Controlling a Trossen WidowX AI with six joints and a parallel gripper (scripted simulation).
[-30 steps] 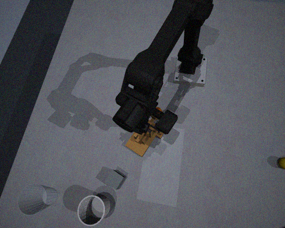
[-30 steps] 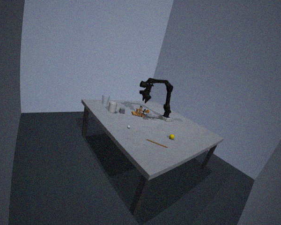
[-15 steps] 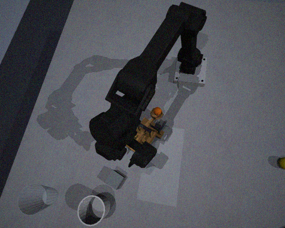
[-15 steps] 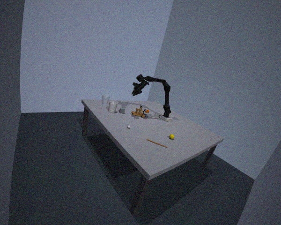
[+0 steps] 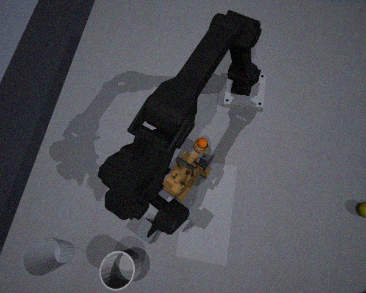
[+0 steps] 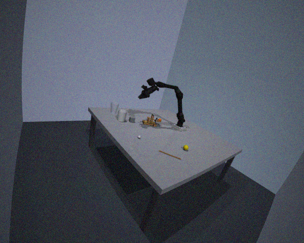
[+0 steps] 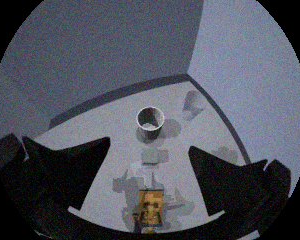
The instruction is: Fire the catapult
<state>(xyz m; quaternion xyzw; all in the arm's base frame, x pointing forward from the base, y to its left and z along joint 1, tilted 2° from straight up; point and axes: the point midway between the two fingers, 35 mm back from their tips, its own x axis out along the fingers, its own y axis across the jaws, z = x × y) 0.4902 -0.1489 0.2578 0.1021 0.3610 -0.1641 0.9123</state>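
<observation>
Right now the orange ball is 270 mm behind my gripper tip, 80 mm to the left of it and 190 mm below it. From my gripper tip the other things lie so: grey cube 20 mm ahead, 10 mm to the right, 230 mm below; white mug 130 mm ahead, 40 mm to the right, 230 mm below; wooden catapult 200 mm behind, 80 mm to the left, 200 mm below.
</observation>
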